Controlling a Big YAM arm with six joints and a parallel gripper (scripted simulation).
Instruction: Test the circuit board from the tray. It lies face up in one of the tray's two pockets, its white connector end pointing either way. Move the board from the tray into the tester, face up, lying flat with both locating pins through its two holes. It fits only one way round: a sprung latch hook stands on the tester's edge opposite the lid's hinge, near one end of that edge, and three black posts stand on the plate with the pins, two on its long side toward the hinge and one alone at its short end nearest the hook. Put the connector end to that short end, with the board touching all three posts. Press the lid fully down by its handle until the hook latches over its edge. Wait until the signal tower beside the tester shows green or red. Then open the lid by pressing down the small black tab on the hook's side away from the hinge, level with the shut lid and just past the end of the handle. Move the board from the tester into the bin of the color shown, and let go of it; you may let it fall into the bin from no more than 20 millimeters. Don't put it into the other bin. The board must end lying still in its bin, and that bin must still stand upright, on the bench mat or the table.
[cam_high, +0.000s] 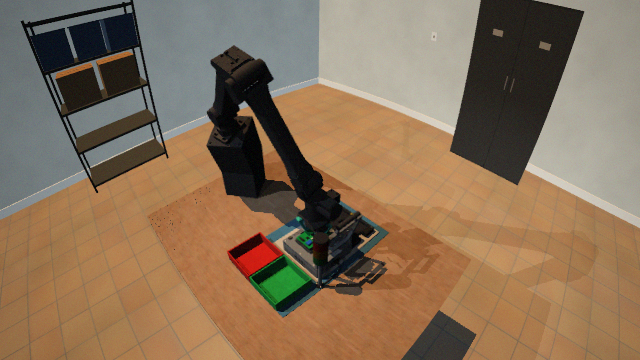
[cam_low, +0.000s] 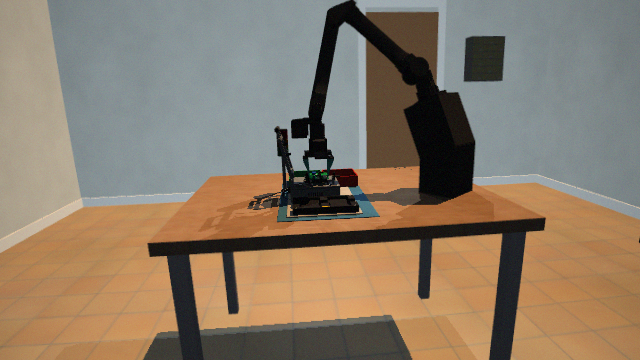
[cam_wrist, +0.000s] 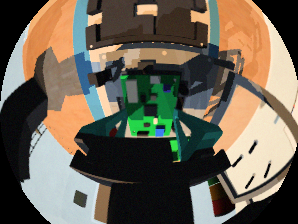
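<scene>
My gripper is now right at the green circuit board. Also, from my hand: green bin 10 mm behind, 210 mm to the right, 70 mm below; tester lid 120 mm ahead, 30 mm to the right, 100 mm above; red bin 150 mm behind, 170 mm to the right, 70 mm below.
</scene>
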